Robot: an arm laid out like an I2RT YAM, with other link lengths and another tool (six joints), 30 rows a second.
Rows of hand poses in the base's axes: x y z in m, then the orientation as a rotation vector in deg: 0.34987 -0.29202 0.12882 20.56 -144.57 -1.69; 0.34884 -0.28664 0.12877 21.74 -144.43 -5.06; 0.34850 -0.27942 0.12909 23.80 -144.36 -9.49; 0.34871 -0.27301 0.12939 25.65 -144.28 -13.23; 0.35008 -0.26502 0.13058 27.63 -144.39 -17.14; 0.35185 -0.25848 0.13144 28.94 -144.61 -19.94; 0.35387 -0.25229 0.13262 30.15 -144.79 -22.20; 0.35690 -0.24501 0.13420 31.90 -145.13 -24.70; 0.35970 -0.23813 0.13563 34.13 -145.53 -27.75; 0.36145 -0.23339 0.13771 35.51 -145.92 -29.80; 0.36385 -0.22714 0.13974 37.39 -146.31 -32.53; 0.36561 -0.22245 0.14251 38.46 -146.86 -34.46; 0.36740 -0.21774 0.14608 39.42 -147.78 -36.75; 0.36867 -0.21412 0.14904 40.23 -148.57 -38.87; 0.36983 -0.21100 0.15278 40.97 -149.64 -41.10; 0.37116 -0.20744 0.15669 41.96 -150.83 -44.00; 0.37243 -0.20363 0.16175 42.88 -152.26 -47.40; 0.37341 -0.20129 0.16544 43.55 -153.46 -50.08; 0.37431 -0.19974 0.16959 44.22 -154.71 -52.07; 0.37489 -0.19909 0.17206 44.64 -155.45 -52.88; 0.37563 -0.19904 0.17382 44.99 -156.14 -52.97; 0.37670 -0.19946 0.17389 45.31 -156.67 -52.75
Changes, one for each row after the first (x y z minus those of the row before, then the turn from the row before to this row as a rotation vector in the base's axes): -0.00103 0.00538 -0.00005 2.67 0.28 0.11; -0.00034 0.00722 0.00032 3.64 0.07 0.49; 0.00021 0.00641 0.00030 3.10 -0.04 0.48; 0.00137 0.00799 0.00119 3.27 -0.34 0.49; 0.00177 0.00654 0.00086 2.32 -0.41 0.23; 0.00202 0.00619 0.00118 1.90 -0.41 0.28; 0.00303 0.00728 0.00158 2.20 -0.74 0.54; 0.00280 0.00688 0.00143 2.69 -0.97 0.71; 0.00175 0.00474 0.00208 1.78 -0.77 0.35; 0.00240 0.00625 0.00203 2.36 -0.96 0.52; 0.00176 0.00469 0.00277 1.62 -0.87 0.10; 0.00179 0.00471 0.00357 1.85 -1.19 -0.18; 0.00127 0.00362 0.00296 1.68 -1.05 -0.20; 0.00116 0.00312 0.00374 1.74 -1.30 -0.37; 0.00133 0.00356 0.00391 2.24 -1.55 -0.40; 0.00127 0.00381 0.00506 2.56 -1.81 -0.63; 0.00098 0.00234 0.00369 1.98 -1.50 -0.57; 0.00090 0.00155 0.00415 1.49 -1.51 -0.49; 0.00058 0.00065 0.00247 0.62 -0.88 -0.22; 0.00074 0.00005 0.00176 0.12 -0.74 -0.13; 0.00107 -0.00042 0.00007 -0.10 -0.57 -0.03
